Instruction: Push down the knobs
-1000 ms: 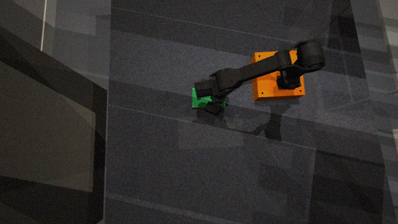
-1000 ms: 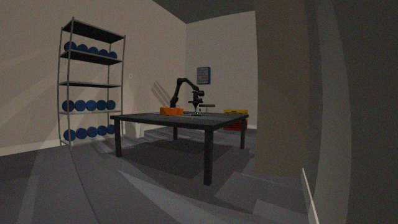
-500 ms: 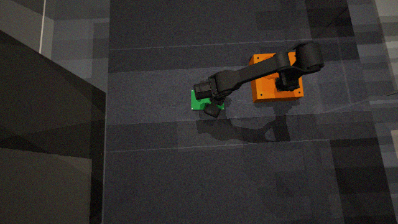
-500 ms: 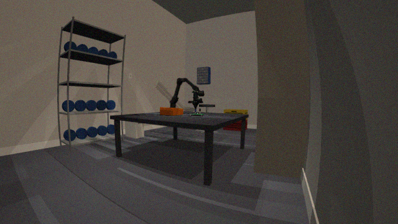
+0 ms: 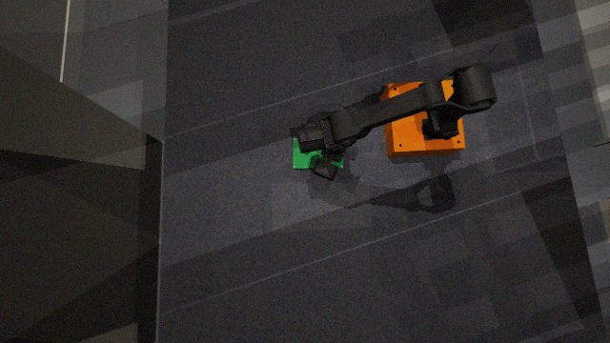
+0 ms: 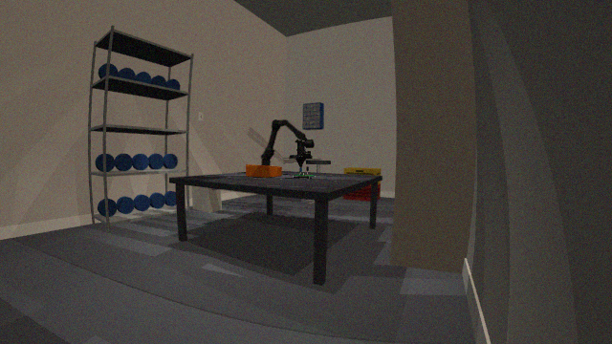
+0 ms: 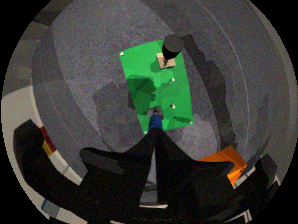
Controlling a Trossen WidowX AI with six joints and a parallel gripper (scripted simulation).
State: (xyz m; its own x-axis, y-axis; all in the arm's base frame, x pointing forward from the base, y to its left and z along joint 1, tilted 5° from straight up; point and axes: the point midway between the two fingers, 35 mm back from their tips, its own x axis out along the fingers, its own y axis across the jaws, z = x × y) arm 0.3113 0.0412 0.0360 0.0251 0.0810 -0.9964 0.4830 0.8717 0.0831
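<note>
Right now the blue knob is 2 cm below my gripper tip. Also, from my gripper tip: dark knob 8 cm ahead, 4 cm to the right, 1 cm below.
</note>
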